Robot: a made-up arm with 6 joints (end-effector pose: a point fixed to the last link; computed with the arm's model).
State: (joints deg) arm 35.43 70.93 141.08 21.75 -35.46 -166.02
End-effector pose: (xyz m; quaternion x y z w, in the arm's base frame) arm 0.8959 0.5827 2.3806 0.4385 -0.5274 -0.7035 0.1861
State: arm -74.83 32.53 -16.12 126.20 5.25 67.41
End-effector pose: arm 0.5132 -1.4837 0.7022 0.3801 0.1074 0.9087 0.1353
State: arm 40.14 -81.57 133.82 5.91 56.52 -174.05
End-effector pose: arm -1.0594 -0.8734 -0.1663 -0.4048 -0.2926 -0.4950 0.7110
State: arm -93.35 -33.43 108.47 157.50 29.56 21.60
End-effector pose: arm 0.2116 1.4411 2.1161 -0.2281 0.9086 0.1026 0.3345
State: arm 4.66 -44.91 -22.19 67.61 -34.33 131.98
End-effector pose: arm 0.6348 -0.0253 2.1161 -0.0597 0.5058 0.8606 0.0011
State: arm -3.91 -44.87 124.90 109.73 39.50 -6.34
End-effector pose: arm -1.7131 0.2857 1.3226 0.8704 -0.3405 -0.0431 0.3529
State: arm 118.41 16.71 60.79 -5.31 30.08 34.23
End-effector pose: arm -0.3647 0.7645 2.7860 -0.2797 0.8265 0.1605 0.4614
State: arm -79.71 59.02 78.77 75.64 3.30 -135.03
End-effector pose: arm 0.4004 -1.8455 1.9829 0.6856 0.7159 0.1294 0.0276
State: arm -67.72 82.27 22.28 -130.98 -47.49 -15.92
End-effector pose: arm 0.8339 -1.6230 0.0510 -0.1255 -0.3735 -0.9177 0.0517
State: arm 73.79 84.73 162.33 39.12 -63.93 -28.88
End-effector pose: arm 0.4071 0.8465 2.1442 -0.1066 0.9756 -0.1913 0.0138
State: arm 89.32 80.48 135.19 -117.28 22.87 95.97
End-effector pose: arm 0.1483 1.3728 2.1551 -0.3749 0.9174 0.0806 0.1068
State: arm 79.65 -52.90 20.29 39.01 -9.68 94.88
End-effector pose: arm -0.0832 -0.4873 2.6399 0.5825 0.4120 -0.4916 0.4993
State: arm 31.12 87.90 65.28 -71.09 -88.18 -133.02
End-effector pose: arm 1.6029 1.1835 0.6712 -0.1221 0.1593 -0.3721 0.9062
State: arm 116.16 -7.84 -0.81 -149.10 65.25 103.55
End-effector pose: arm -0.3562 0.9842 1.8494 0.4001 -0.7008 0.4943 0.3231
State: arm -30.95 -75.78 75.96 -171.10 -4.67 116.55
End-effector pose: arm -1.6550 0.9978 1.3958 0.0721 0.4183 -0.1146 0.8982
